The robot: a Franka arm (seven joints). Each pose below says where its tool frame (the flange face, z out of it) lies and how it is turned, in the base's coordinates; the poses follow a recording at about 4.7 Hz.
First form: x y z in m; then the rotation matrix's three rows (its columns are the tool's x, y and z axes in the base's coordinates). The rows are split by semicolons.
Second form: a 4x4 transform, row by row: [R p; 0 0 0 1], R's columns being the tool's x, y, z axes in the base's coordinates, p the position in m. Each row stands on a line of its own. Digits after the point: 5 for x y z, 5 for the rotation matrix.
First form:
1: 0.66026 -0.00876 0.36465; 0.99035 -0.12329 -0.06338; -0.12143 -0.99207 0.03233; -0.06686 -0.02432 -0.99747
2: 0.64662 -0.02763 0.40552; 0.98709 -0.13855 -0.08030; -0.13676 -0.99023 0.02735; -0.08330 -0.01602 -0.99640
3: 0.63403 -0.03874 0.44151; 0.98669 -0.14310 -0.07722; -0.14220 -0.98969 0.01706; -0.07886 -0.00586 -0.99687
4: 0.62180 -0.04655 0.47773; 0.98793 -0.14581 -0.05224; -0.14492 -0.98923 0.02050; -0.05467 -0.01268 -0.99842
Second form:
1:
0.99035 -0.12329 -0.06338 0.66026
-0.12143 -0.99207 0.03233 -0.00876
-0.06686 -0.02432 -0.99747 0.36465
0 0 0 1

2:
0.98709 -0.13855 -0.08030 0.64662
-0.13676 -0.99023 0.02735 -0.02763
-0.08330 -0.01602 -0.99640 0.40552
0 0 0 1

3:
0.98669 -0.14310 -0.07722 0.63403
-0.14220 -0.98969 0.01706 -0.03874
-0.07886 -0.00586 -0.99687 0.44151
0 0 0 1

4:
0.98793 -0.14581 -0.05224 0.62180
-0.14492 -0.98923 0.02050 -0.04655
-0.05467 -0.01268 -0.99842 0.47773
0 0 0 1

